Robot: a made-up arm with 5 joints.
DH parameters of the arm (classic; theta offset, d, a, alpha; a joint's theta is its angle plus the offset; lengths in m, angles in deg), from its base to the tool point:
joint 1: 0 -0.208 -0.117 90
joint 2: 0 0.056 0.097 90
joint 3: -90 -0.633 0.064 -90
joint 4: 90 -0.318 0.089 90
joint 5: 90 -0.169 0.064 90
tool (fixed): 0 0.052 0 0
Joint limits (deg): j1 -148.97..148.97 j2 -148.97..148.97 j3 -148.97..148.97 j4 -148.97..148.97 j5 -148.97..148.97
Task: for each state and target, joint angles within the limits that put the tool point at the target. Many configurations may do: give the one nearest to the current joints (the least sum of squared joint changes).
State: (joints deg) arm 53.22 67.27 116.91 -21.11 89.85
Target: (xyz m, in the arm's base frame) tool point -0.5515 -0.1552 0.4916
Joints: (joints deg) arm 31.51 49.60 129.76 -52.15 85.91
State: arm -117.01 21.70 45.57 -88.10 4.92
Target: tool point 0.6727 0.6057 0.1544
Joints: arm -123.76 63.61 39.02 -70.29 -7.29
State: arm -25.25 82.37 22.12 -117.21 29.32
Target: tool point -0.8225 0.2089 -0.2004
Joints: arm 2.72 83.45 13.97 -131.32 28.32
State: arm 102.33 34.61 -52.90 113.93 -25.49
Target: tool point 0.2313 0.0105 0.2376
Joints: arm 116.73 -18.24 -27.96 105.36 -9.00
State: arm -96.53 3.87 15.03 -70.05 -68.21
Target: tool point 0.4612 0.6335 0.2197
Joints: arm -106.13 39.49 6.84 -112.62 -66.06
